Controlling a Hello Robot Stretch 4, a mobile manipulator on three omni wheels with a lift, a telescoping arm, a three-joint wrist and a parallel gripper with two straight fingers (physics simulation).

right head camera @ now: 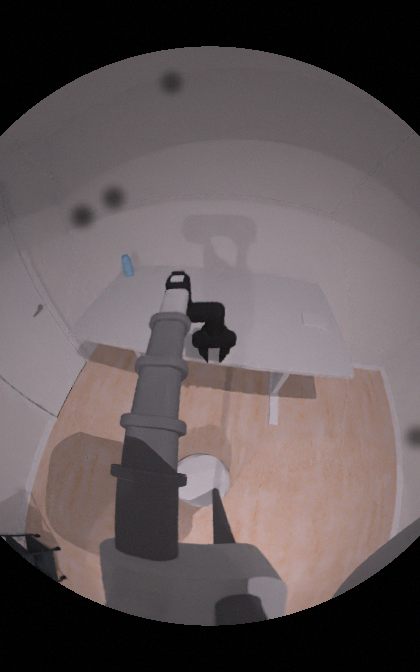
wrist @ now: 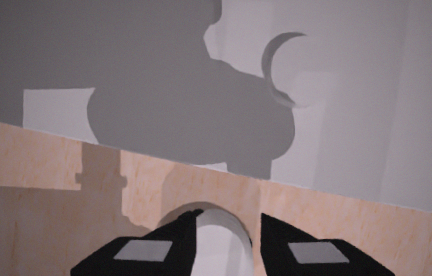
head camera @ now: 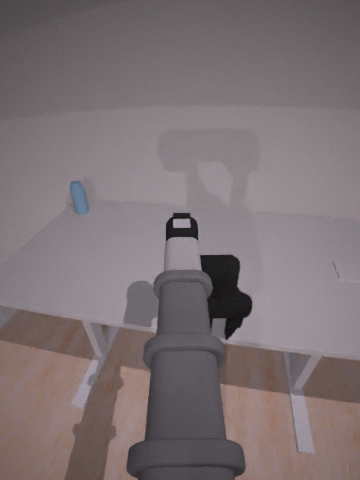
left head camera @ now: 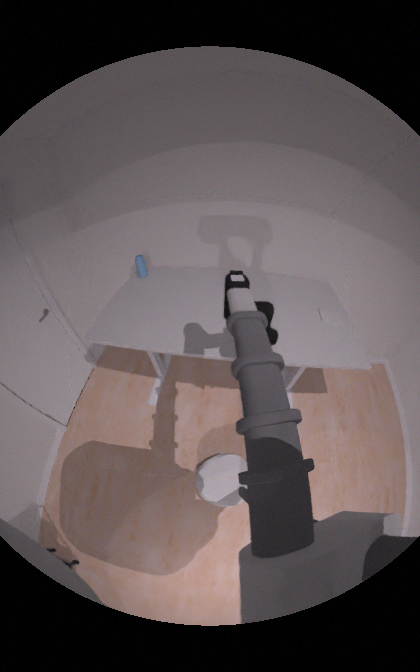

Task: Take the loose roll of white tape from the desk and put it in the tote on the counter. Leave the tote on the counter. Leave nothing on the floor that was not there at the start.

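Places are measured from the robot's base along level axes (x ahead, y left, z up), in metres.
Pixels of known places: gripper, fingertip midpoint: (wrist: 228, 232) (head camera: 217, 336).
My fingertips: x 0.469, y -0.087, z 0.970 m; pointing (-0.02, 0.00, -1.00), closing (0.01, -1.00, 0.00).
For each thing: its top centre in the pictures, then the offset to it from my fingertips. Level surfaces: height alone.
- white tape roll, top centre: (wrist: 305, 70) 0.107 m ahead, 0.053 m right, 0.024 m down
- pale desk, surface height: 0.048 m down
- blue bottle, top centre: (head camera: 75, 182) 0.786 m ahead, 0.614 m left, 0.117 m up
- thin pale flat object, top centre: (head camera: 358, 271) 0.271 m ahead, 0.556 m right, 0.038 m down
The white tape roll (wrist: 292, 70) lies on the pale desk (head camera: 280, 240) (left head camera: 300, 295) (right head camera: 270, 295) (wrist: 365, 115), near its front edge. In the wrist view it is at the upper right, its pale top blending into the desk and its left side shaded. It cannot be made out in the head views, where the arm covers part of the desk. My gripper (head camera: 219, 332) (right head camera: 214, 361) (wrist: 228, 232) is open and empty, pointing down near the desk's front edge. In the wrist view the fingertips overlie the floor, below and left of the roll. The tote and counter do not show.
A blue bottle (head camera: 79, 198) (left head camera: 141, 266) (right head camera: 128, 265) stands at the desk's back left. A thin pale flat object (head camera: 349, 271) (left head camera: 331, 316) (right head camera: 315, 319) lies on its right. A white round object (left head camera: 220, 480) (right head camera: 202, 477) (wrist: 222, 250) is at floor level before the desk.
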